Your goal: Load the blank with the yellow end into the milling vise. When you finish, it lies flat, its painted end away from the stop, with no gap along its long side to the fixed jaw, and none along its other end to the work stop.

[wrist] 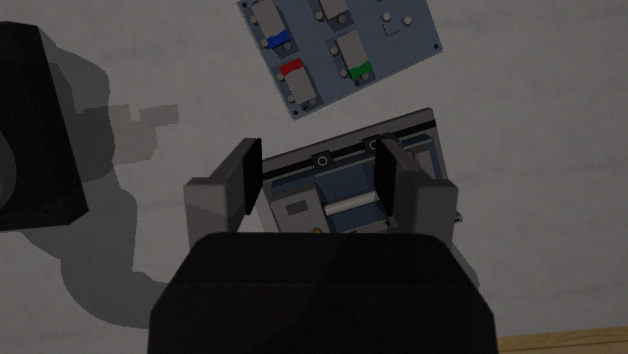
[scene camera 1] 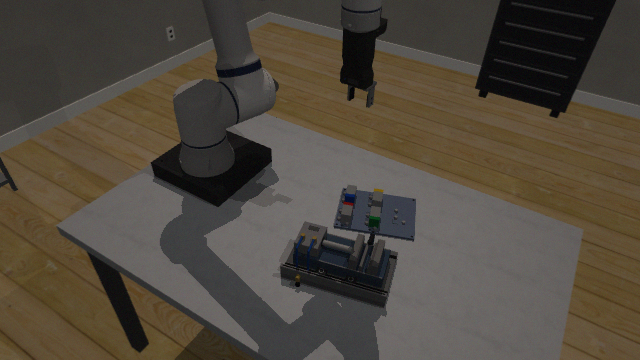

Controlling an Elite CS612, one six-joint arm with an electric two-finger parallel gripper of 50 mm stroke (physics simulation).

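The blank with the yellow end point(scene camera 1: 377, 198) lies on the blue-grey plate point(scene camera 1: 407, 215) point(wrist: 400, 47), in the back row position beside the blue-ended one. In the wrist view part of its grey body point(wrist: 333, 7) shows at the top edge; its yellow end is out of frame. The milling vise point(scene camera 1: 312, 237) point(wrist: 350, 175) stands in front of the plate, with two upright jaws point(scene camera 1: 356, 251) point(scene camera 1: 377, 257) and a gap between them. A small dark post point(scene camera 1: 371, 238) stands at the jaws' plate side. My gripper point(scene camera 1: 360, 102) point(wrist: 318, 162) is open and empty, high above the table.
A blue-ended blank point(scene camera 1: 351, 193) point(wrist: 270, 22), a red-ended blank point(scene camera 1: 347, 214) point(wrist: 300, 84) and a green-ended blank point(scene camera 1: 375, 216) point(wrist: 352, 50) lie on the plate. Blue hoses point(scene camera 1: 298, 252) rise at the vise's left end. The black robot base point(scene camera 1: 250, 172) point(wrist: 45, 150) stands left. A dark cabinet point(scene camera 1: 540, 55) stands behind.
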